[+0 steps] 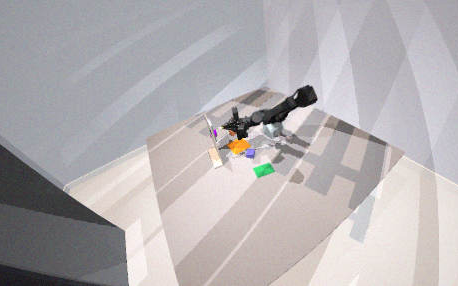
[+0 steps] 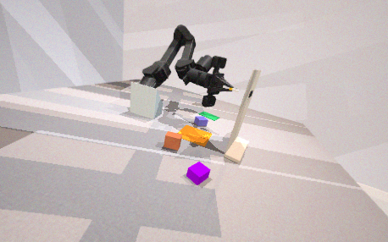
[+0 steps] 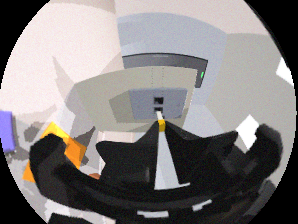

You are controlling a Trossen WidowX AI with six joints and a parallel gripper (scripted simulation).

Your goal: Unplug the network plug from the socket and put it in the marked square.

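The flat orange square is 9 cm behind my gripper tip, 2 cm to the right of it and 21 cm below it. Also, from my gripper tip: upright beige panel: 7 cm ahead, 2 cm to the right, 8 cm below; network plug: 1 cm ahead; violet cube: 10 cm behind, 10 cm to the left, 19 cm below.
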